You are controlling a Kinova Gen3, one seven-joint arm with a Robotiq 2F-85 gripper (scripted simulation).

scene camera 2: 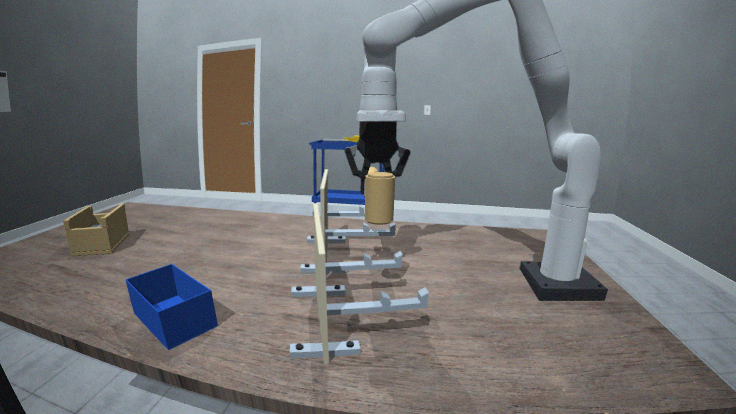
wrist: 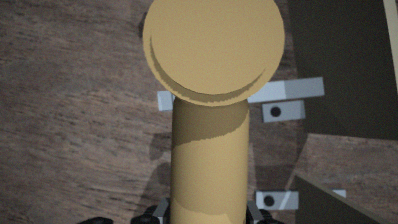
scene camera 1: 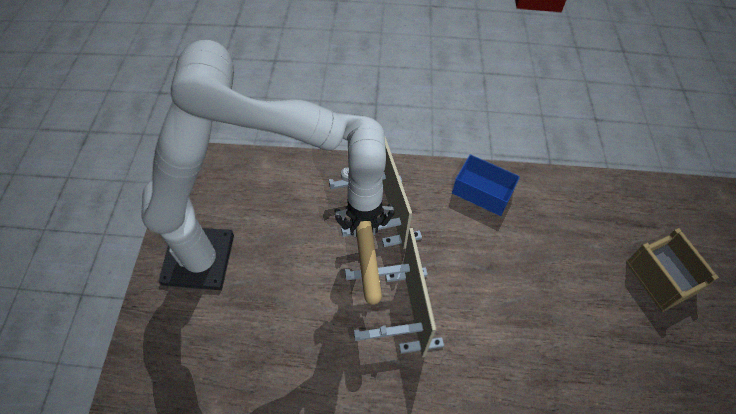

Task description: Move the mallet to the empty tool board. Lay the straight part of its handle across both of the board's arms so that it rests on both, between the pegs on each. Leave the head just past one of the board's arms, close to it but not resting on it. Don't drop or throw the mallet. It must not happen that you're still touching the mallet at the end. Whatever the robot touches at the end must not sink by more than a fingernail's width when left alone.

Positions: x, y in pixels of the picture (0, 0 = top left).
Scene:
mallet: scene camera 2; wrist; scene camera 1 367, 255
same spot on mallet: [wrist: 211, 63] = [scene camera 2: 380, 173]

